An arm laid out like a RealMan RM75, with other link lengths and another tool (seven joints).
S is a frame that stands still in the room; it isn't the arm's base.
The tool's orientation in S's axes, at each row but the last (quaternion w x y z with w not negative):
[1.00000, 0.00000, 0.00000, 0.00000]
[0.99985, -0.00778, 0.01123, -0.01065]
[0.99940, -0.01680, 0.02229, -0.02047]
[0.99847, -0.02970, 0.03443, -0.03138]
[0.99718, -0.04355, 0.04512, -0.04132]
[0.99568, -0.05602, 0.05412, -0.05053]
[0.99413, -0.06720, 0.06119, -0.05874]
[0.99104, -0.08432, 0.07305, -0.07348]
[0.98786, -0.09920, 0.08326, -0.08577]
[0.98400, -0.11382, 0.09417, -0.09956]
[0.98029, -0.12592, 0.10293, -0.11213]
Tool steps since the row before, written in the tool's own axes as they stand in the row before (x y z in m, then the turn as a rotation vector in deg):
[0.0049, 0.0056, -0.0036, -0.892, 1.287, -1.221]
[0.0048, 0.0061, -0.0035, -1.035, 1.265, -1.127]
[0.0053, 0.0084, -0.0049, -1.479, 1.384, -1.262]
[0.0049, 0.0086, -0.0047, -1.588, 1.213, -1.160]
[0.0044, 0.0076, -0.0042, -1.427, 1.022, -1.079]
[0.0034, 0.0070, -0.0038, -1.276, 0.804, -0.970]
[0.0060, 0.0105, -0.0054, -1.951, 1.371, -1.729]
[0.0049, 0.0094, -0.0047, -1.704, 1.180, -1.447]
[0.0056, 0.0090, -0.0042, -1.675, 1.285, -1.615]
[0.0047, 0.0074, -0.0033, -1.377, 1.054, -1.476]
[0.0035, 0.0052, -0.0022, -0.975, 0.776, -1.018]
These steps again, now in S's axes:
[0.0049, 0.0056, -0.0036, -0.892, 1.287, -1.221]
[0.0048, 0.0059, -0.0037, -1.033, 1.270, -1.123]
[0.0054, 0.0080, -0.0054, -1.478, 1.402, -1.243]
[0.0051, 0.0080, -0.0055, -1.589, 1.245, -1.124]
[0.0046, 0.0068, -0.0052, -1.437, 1.048, -1.040]
[0.0036, 0.0062, -0.0049, -1.296, 0.828, -0.922]
[0.0064, 0.0089, -0.0075, -1.998, 1.374, -1.672]
[0.0053, 0.0077, -0.0069, -1.738, 1.193, -1.395]
[0.0061, 0.0069, -0.0068, -1.724, 1.259, -1.584]
[0.0051, 0.0054, -0.0057, -1.448, 1.002, -1.443]
[0.0038, 0.0036, -0.0041, -1.014, 0.744, -1.004]

